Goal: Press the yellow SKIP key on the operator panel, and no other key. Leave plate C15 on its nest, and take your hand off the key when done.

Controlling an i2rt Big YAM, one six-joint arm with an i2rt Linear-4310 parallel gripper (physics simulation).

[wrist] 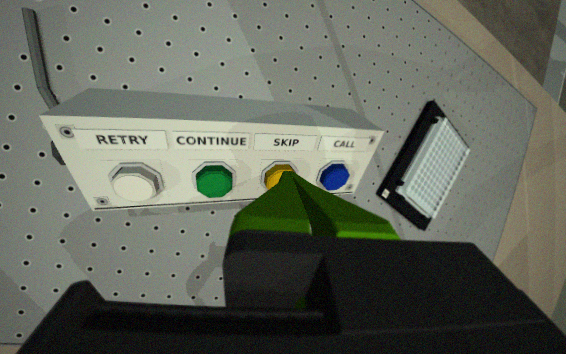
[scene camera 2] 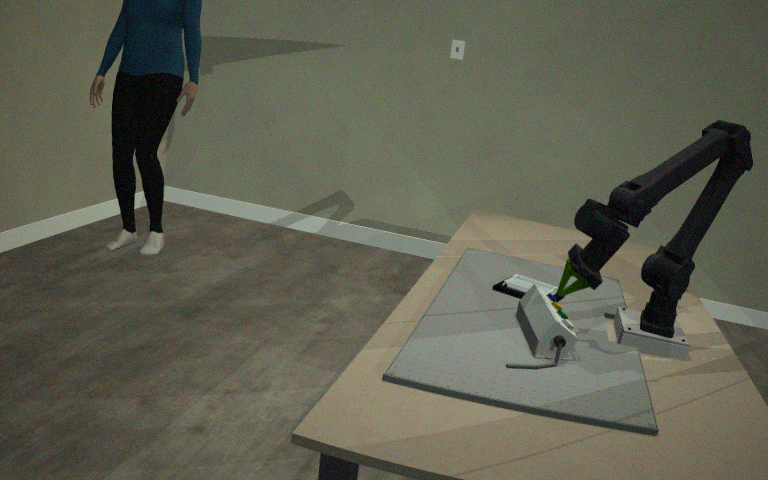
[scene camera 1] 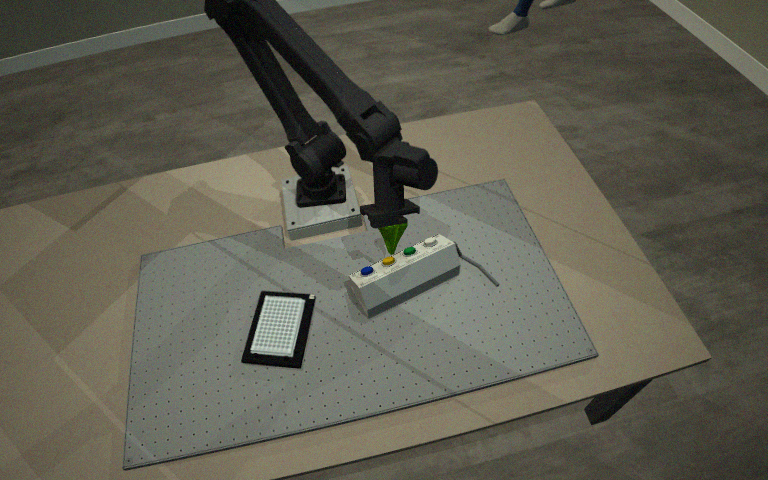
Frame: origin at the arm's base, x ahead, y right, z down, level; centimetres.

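Seen in the pictures: gripper, fingertip midpoint: (wrist: 286,179) (scene camera 2: 558,294) (scene camera 1: 391,253); arm's base, origin of the base link: (scene camera 2: 656,326) (scene camera 1: 321,192).
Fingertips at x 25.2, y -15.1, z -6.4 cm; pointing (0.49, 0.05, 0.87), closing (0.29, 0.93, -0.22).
Note:
Offsets run from my fingertips to a thing's top centre. "*": to the spot under its first point. Level surfaces: height alone.
The operator panel {dx +1.0, dy -2.6, dz +0.9 cm} (scene camera 1: 413,280) (scene camera 2: 538,322) (wrist: 175,155) is a white sloped box. Its yellow SKIP key {dx -0.1, dy +0.6, dz +1.9 cm} (scene camera 1: 387,260) (scene camera 2: 557,305) (wrist: 276,176) sits between the green CONTINUE key {dx -2.0, dy -4.1, dz +1.9 cm} (scene camera 1: 409,250) (wrist: 214,180) and the blue CALL key {dx +1.9, dy +5.2, dz +1.9 cm} (scene camera 1: 367,271) (wrist: 334,176). The white RETRY key {dx -4.0, dy -8.7, dz +1.9 cm} (scene camera 1: 430,241) (wrist: 134,186) is at the other end. My gripper (scene camera 1: 391,254) (scene camera 2: 559,297) (wrist: 286,179) is shut and empty, its green fingertips at the SKIP key and covering its lower part in the wrist view. Whether they touch it I cannot tell. Plate C15 {dx +9.7, dy +24.3, dz +6.7 cm} (scene camera 1: 278,325) (scene camera 2: 529,283) (wrist: 436,167) lies on its black nest (scene camera 1: 271,360) (wrist: 404,216).
The panel and nest stand on a grey perforated board {dz +9.3 cm} (scene camera 1: 362,373) (scene camera 2: 453,362) on a wooden table {dz +10.6 cm} (scene camera 1: 623,294) (scene camera 2: 362,407). A grey cable {* dx -0.2, dy -19.3, dz +8.7 cm} (scene camera 1: 480,267) (scene camera 2: 532,366) (wrist: 36,55) leaves the panel's RETRY end. A person (scene camera 2: 150,113) stands on the floor away from the table.

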